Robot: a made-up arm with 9 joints.
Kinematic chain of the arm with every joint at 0, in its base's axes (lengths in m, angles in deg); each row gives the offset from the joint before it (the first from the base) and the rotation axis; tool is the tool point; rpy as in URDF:
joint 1: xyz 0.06 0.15 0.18 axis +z
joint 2: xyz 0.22 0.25 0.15 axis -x
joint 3: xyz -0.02 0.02 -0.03 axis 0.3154 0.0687 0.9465
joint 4: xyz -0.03 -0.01 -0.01 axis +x
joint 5: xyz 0 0.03 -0.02 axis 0.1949 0.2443 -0.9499
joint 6: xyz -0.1 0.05 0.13 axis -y
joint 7: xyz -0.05 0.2 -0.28 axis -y
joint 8: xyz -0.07 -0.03 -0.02 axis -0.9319 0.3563 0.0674
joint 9: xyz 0.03 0.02 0 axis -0.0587 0.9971 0.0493
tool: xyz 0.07 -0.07 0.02 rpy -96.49 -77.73 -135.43
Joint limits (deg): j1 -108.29..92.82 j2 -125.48..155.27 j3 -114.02..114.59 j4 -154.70..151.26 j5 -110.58..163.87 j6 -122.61..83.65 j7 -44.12..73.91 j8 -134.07..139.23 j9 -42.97..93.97
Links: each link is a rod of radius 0.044 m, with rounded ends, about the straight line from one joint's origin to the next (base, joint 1, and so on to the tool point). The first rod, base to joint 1, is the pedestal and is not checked.
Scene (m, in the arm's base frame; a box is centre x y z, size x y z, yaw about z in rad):
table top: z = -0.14
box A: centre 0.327 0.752 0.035 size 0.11 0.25 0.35 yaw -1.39
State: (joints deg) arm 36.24 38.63 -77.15 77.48 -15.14 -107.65 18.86 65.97 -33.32
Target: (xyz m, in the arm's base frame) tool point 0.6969 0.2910 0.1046
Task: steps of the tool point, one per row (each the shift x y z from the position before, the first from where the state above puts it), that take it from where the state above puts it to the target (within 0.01 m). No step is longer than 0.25 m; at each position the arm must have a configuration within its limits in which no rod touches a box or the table.
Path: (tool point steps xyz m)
1: 0.1121 0.1257 0.0014
2: 0.1508 0.0866 0.0322
3: 0.1649 0.0278 0.0652
4: 0.1465 -0.0386 0.0912
5: 0.0966 -0.0963 0.1011
6: 0.1859 -0.0873 -0.0953
7: 0.1345 -0.1656 -0.1003
8: 0.0496 -0.2080 -0.0965

